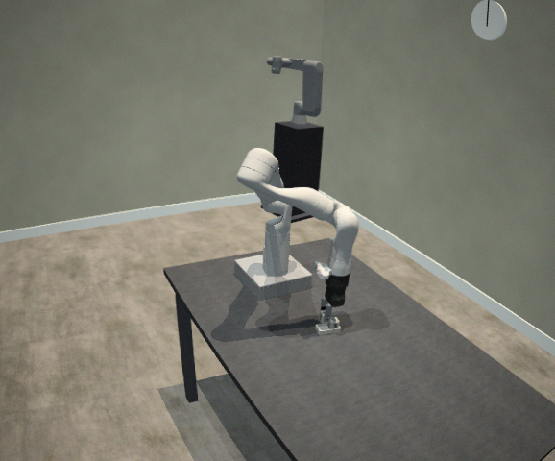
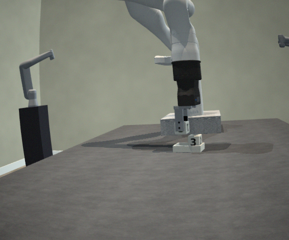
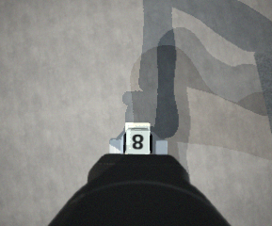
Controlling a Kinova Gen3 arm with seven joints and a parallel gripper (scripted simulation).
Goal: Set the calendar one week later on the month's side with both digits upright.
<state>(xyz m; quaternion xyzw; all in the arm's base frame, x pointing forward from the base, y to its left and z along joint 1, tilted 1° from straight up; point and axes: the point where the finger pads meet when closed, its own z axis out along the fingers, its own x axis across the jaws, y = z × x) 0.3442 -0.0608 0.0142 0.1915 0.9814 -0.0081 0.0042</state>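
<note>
The white tray lies 6 cm below my hand, 2 cm to the left of it and 1 cm ahead of it.
</note>
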